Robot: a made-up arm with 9 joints. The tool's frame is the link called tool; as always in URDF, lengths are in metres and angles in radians. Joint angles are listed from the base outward.
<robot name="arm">
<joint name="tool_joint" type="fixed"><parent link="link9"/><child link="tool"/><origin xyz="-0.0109 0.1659 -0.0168" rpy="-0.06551 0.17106 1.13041"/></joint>
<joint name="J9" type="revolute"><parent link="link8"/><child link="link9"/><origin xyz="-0.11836 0.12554 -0.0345" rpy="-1.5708 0 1.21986"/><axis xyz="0 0 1"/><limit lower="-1.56" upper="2.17"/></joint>
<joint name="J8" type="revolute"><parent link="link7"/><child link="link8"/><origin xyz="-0.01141 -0.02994 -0.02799" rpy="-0.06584 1.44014 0"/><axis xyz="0 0 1"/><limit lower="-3.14" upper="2.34"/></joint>
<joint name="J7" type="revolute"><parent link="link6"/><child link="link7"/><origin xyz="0.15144 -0.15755 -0.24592" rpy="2.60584 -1.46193 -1.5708"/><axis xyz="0 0 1"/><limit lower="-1.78" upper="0.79"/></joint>
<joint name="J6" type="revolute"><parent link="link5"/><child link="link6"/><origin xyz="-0.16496 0.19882 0.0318" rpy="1.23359 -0.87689 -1.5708"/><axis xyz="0 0 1"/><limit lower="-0.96" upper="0.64"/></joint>
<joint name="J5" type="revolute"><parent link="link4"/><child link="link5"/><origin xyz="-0.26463 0.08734 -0.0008" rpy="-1.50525 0.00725 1.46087"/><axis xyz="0 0 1"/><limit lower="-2.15" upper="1.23"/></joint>
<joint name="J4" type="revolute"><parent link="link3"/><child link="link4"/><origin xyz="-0.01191 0.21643 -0.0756" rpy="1.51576 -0.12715 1.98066"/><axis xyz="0 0 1"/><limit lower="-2.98" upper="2.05"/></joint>
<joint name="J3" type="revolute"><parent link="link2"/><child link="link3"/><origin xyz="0.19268 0.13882 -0.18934" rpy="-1.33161 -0.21 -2.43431"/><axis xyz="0 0 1"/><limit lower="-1.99" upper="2.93"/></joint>
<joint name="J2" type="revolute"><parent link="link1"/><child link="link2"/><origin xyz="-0.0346 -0.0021 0.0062" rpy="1.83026 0.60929 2.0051"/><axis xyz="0 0 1"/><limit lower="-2.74" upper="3.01"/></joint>
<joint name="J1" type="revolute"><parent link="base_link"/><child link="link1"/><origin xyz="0.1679 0.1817 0.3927" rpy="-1.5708 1.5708 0"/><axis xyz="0 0 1"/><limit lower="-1.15" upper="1.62"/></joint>
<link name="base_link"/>
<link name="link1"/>
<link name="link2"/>
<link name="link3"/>
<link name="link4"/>
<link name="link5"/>
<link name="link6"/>
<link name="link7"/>
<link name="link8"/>
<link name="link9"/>
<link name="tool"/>
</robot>
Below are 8 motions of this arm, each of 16 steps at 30 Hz.
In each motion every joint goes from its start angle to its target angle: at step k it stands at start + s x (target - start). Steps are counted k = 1, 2, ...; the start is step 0. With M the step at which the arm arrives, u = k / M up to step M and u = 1 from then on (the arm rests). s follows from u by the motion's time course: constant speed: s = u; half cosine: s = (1 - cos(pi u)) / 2; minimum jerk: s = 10 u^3 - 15 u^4 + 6 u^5.
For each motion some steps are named. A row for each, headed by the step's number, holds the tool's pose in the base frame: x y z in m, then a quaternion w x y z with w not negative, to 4 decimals.
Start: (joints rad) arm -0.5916 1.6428 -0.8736 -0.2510 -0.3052 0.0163 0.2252 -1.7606 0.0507
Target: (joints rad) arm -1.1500 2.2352 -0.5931 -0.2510 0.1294 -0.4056 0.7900 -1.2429 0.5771
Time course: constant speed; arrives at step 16
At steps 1, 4, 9, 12, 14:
1: -0.0221 0.3848 0.2344 0.0874 -0.5802 0.4985 0.6381
4: -0.0039 0.3829 0.2506 0.1161 -0.5739 0.5355 0.6086
9: -0.0003 0.3856 0.2861 0.1550 -0.5418 0.5918 0.5764
12: -0.0118 0.3935 0.3102 0.1732 -0.5102 0.6187 0.5717
14: -0.0240 0.4017 0.3272 0.1830 -0.4852 0.6320 0.5759

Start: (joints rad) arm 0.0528 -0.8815 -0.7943 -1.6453 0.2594 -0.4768 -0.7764 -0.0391 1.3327
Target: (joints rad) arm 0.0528 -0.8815 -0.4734 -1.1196 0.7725 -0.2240 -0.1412 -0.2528 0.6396
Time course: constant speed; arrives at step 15
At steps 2, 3, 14, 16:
2: 0.3888 0.2471 0.8497 0.8507 -0.3186 -0.3831 0.1672
3: 0.3947 0.2343 0.8592 0.8589 -0.3084 -0.3868 0.1324
14: 0.4124 0.0356 0.9286 0.8781 -0.1594 -0.3615 -0.2699
16: 0.4083 0.0134 0.9294 0.8723 -0.1425 -0.3528 -0.3070

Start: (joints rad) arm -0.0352 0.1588 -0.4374 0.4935 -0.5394 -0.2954 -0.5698 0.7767 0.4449
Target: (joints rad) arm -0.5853 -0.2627 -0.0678 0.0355 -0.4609 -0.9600 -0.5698 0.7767 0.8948
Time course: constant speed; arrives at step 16
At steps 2, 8, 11, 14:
2: 0.1831 0.1267 0.6077 0.6340 0.0630 0.4217 -0.6451
8: 0.1288 0.0906 0.7045 0.8046 0.1768 0.2337 -0.5164
11: 0.0802 0.0765 0.7485 0.8665 0.2203 0.1256 -0.4299
14: 0.0167 0.0631 0.7832 0.9091 0.2524 0.0114 -0.3313

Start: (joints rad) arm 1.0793 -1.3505 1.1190 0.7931 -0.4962 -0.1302 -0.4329 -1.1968 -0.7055
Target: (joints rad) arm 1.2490 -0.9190 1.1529 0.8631 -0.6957 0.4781 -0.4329 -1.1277 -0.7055
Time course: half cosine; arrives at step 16
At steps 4, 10, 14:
4: 0.3792 0.3411 0.5619 0.3363 -0.5328 -0.5740 0.5229
10: 0.3715 0.3563 0.4914 0.1480 -0.5363 -0.5482 0.6244
14: 0.3706 0.3528 0.4559 0.0514 -0.5190 -0.5227 0.6744

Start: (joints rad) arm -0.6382 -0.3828 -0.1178 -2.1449 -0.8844 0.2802 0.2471 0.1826 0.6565
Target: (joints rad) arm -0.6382 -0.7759 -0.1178 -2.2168 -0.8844 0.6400 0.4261 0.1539 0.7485
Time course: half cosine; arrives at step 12
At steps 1, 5, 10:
1: 0.0897 0.0482 0.9865 0.2712 -0.8951 -0.1177 -0.3338
5: 0.1253 0.0366 1.0289 0.2219 -0.9059 -0.1325 -0.3353
10: 0.1806 0.0424 1.1076 0.1546 -0.9066 -0.1620 -0.3577

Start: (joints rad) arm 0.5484 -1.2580 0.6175 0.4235 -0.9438 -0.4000 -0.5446 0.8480 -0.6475
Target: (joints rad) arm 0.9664 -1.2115 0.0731 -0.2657 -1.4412 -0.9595 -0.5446 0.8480 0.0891
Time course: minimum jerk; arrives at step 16
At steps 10, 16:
10: 0.6707 0.1190 0.4802 0.7707 0.0408 0.6357 0.0133
16: 0.6818 0.1825 0.4284 0.7061 0.0620 0.6723 0.2134

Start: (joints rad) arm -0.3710 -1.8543 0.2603 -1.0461 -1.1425 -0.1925 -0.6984 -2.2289 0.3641
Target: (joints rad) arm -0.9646 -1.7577 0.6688 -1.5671 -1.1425 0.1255 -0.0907 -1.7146 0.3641
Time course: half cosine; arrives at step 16
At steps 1, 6, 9, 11, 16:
1: 0.5496 0.1857 0.8284 0.2945 0.7390 0.1591 0.5847
6: 0.4579 0.1363 0.9794 0.4116 0.5681 0.0211 0.7123
9: 0.3167 0.0756 1.0903 0.5035 0.3828 -0.1503 0.7599
11: 0.2102 0.0339 1.1335 0.5448 0.2665 -0.2679 0.7486
16: 0.0693 -0.0194 1.1555 0.5761 0.1319 -0.4147 0.6919

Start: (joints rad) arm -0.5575 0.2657 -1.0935 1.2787 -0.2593 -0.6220 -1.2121 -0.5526 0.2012
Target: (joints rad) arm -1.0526 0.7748 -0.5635 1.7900 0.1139 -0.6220 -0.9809 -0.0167 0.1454
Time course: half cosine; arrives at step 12
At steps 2, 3, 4, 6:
2: -0.0941 0.5458 0.6017 0.3669 -0.3607 -0.1893 0.8363
3: -0.0894 0.5544 0.5980 0.3854 -0.3991 -0.2268 0.8004
4: -0.0838 0.5644 0.5943 0.4032 -0.4478 -0.2758 0.7489
6: -0.0733 0.5847 0.5893 0.4160 -0.5566 -0.3897 0.6043

